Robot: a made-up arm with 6 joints.
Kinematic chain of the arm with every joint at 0, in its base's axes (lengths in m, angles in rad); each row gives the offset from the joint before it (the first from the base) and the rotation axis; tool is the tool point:
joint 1: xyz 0 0 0.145 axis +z
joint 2: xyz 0 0.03 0 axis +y
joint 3: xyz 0 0 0.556 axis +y
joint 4: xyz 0 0 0.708 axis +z
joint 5: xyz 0 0 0 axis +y
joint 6: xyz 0 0 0.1 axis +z
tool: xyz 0 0 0
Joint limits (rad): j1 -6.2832..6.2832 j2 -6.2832..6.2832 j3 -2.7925..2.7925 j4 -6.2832..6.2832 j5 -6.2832..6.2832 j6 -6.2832..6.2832
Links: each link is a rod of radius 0.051 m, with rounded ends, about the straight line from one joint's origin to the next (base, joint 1, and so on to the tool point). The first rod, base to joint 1, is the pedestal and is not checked.
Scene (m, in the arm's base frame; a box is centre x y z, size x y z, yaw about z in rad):
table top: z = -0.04
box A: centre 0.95 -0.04 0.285 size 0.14 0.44 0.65 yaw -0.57
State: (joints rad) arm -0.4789 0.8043 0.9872 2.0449 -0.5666 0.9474
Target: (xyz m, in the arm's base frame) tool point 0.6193 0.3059 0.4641
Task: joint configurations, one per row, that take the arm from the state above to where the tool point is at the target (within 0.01 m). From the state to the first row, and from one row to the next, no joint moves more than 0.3 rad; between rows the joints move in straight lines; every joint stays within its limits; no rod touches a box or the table.
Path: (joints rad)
1: -0.4866 0.5653 0.9457 2.1420 -0.5495 0.8435
2: -0.4943 0.3264 0.9042 2.2391 -0.5324 0.7396
3: -0.5020 0.0874 0.8626 2.3361 -0.5153 0.6357
4: -0.5097 -0.1516 0.8211 2.4332 -0.4982 0.5318
5: -0.2851 -0.2158 0.9732 2.3291 -0.5902 0.6177
6: -0.0605 -0.2799 1.1252 2.2249 -0.6822 0.7035
7: 0.1640 -0.3441 1.2773 2.1207 -0.7742 0.7893
8: 0.3886 -0.4083 1.4294 2.0166 -0.8662 0.8752
9: 0.4419 -0.2562 1.6801 2.0881 -0.7955 0.9113
10: 0.4952 -0.1040 1.9309 2.1596 -0.7247 0.9474

